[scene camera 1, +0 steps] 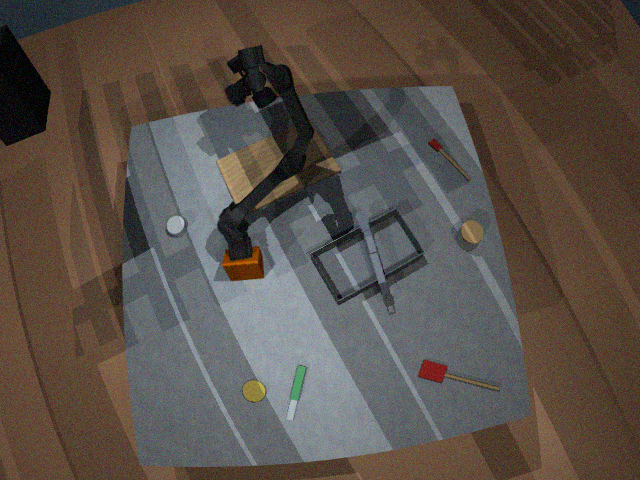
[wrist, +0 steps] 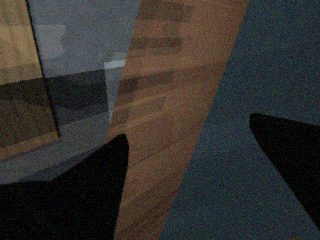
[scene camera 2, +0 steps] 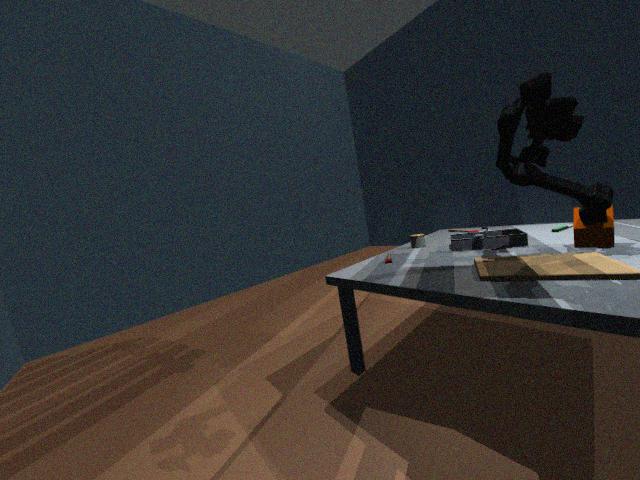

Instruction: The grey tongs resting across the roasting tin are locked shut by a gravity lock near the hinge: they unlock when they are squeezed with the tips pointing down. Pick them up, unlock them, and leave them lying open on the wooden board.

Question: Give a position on a roasting tin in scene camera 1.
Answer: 344,264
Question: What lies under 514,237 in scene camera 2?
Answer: A roasting tin.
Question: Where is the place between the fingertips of the gripper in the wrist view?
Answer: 187,130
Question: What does the gripper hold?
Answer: Nothing.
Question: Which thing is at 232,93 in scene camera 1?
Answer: The gripper.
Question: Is the gripper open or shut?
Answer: Open.
